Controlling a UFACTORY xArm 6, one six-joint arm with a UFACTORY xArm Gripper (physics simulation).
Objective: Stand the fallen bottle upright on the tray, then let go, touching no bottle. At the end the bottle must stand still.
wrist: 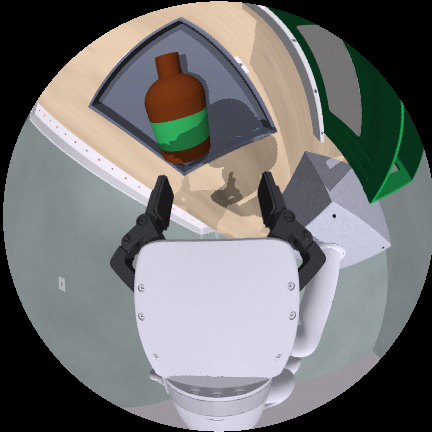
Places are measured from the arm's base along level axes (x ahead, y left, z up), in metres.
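Pixels of known places: gripper, fingertip midpoint: (214, 181); arm's base at its link origin: (326, 251).
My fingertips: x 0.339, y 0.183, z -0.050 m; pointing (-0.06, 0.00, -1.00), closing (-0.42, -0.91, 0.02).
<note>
For each thing: its top centre in the pictures, then the offset to it from my fingertips. "*": a spot on its surface instead.
- brown bottle at its top centre: (167, 111) 0.058 m down, 0.067 m ahead, 0.017 m left
- grey tray at a spot on its surface: (120, 84) * 0.132 m down, 0.158 m ahead, 0.072 m left
- green bin at a spot on its surface: (370, 170) * 0.015 m up, 0.025 m back, 0.181 m right
- white rail at a spot on its surface: (315, 92) * 0.107 m down, 0.021 m ahead, 0.173 m right
A brown bottle (175, 97) with a green band lies on its side in the grey tray (120, 84), in the upper left part of the wrist view. Its neck points to the top of the view, and its base is near the tray's corner closest to the gripper. My gripper (214, 181) is open, with nothing between its fingers. The fingers are apart from the bottle; the bottle's base lies beyond the left fingertip in the view. The gripper's shadow falls on the table beside the tray and partly inside it.
A green bin (370, 170) with a white rail (315, 92) along its near side stands to the right of the tray. The grey block-shaped robot base (345, 220) is right of the right finger. A white dotted strip (107, 164) runs along the table edge at the left.
</note>
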